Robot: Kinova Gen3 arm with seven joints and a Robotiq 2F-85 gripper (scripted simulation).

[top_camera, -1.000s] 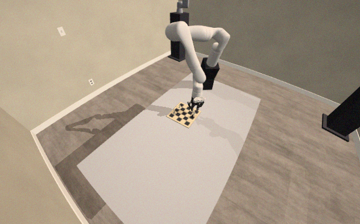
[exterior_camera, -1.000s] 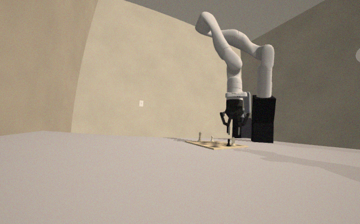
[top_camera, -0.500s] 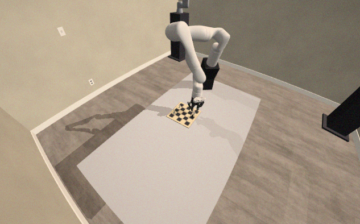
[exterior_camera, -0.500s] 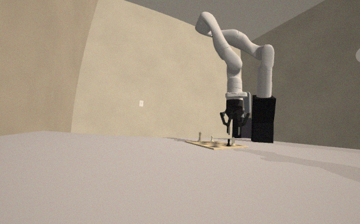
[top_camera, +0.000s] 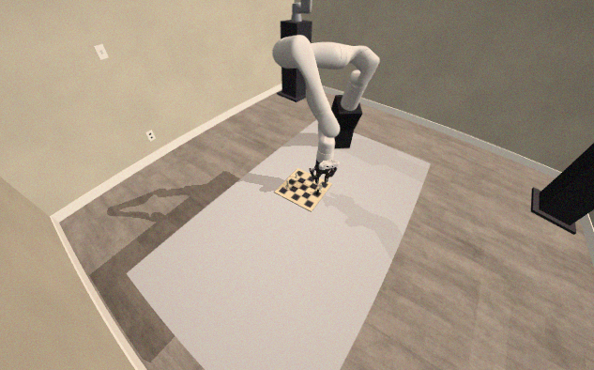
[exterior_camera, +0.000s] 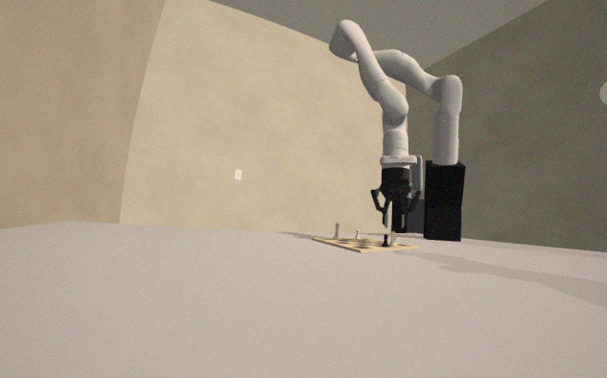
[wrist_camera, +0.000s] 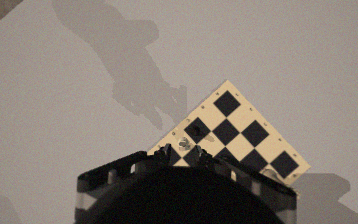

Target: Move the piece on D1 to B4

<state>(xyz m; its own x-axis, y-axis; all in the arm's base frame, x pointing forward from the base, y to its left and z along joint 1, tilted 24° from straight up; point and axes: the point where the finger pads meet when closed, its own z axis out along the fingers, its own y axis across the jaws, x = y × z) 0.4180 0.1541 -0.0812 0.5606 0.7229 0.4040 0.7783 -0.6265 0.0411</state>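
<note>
Right now the white chess piece is 50 mm below my hand. Round my hand: chessboard (70 mm to the right, 70 mm below, 50 mm ahead); then black chess piece (50 mm below, 30 mm ahead, 10 mm to the left).
</note>
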